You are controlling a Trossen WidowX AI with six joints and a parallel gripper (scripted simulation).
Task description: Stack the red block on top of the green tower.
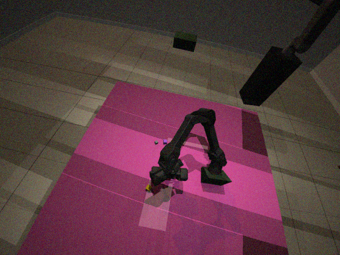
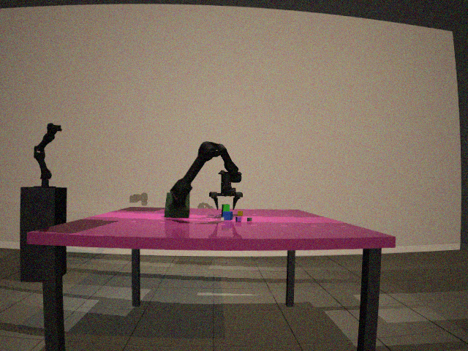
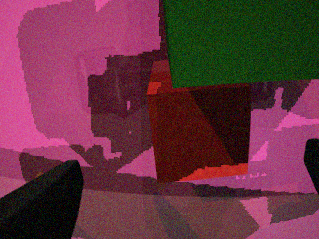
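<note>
Right now my gripper tip is 10 mm to the left of the red block and 20 mm above it. From my gripper tip the other things lie so: blue block (20 mm behind, 160 mm to the right, 20 mm below); yellow block (100 mm ahead, 60 mm to the left, 30 mm below); purple block (20 mm ahead, 240 mm to the right, 30 mm below).
</note>
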